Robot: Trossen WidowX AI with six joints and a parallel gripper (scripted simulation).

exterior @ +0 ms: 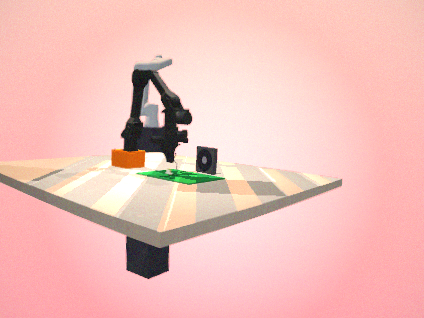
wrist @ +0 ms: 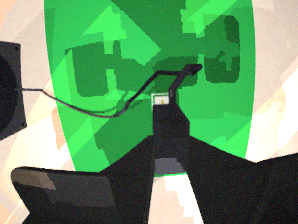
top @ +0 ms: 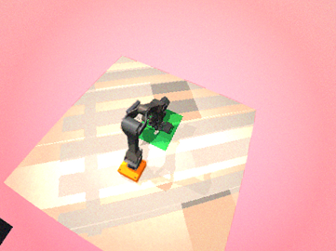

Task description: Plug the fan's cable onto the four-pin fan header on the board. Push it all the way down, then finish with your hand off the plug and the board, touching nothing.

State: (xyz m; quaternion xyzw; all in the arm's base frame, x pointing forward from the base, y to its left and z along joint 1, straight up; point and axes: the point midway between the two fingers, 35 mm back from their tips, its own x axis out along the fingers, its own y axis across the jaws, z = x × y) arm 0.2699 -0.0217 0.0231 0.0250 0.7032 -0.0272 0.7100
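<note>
Now: the white fan header 7 cm below my gripper tip and 1 cm ahead of it. Also, from my gripper tip: black fan: 19 cm to the left, 6 cm ahead, 1 cm below; then green board: 8 cm below, 6 cm ahead; then dark fan plug: 1 cm ahead, 1 cm above.
</note>
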